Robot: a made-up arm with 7 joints.
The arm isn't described. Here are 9 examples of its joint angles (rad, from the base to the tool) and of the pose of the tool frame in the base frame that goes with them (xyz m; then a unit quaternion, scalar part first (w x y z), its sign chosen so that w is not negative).
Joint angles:
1: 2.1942 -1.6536 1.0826 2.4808 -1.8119 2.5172 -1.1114
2: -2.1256 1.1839 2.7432 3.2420 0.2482 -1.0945 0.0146
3: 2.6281 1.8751 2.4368 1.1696 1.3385 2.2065 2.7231
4: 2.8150 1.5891 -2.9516 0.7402 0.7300 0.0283 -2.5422
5: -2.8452 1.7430 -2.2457 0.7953 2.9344 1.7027 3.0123
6: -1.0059 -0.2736 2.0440 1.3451 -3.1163 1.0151 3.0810
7: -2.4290 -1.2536 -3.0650 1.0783 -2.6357 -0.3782 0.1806
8: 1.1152 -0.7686 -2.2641 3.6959 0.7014 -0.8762 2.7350
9: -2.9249 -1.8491 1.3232 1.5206 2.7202 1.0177 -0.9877
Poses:
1: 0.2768 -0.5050 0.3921 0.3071 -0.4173 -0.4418 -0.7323
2: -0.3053 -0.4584 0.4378 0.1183 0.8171 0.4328 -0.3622
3: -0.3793 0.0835 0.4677 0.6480 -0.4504 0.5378 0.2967
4: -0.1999 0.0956 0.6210 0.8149 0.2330 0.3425 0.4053
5: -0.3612 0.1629 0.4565 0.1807 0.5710 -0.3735 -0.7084
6: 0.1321 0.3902 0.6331 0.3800 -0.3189 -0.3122 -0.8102
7: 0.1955 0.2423 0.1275 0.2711 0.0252 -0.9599 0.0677
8: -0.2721 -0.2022 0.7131 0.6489 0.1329 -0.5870 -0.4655
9: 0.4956 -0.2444 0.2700 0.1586 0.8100 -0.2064 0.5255
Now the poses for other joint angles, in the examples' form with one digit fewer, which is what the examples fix.
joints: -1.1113 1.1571 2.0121 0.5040 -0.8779 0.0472 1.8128
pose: 0.235 0.023 0.510 0.618 -0.765 0.137 0.115
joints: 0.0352 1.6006 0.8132 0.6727 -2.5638 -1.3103 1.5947
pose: 0.205 0.151 0.229 0.783 -0.197 -0.311 0.502
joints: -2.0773 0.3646 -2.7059 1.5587 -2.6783 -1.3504 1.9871
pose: -0.083 0.119 0.711 0.197 -0.211 -0.929 -0.230
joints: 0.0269 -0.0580 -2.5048 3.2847 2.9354 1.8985 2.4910
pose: 0.058 0.051 0.912 0.541 -0.453 0.704 -0.075
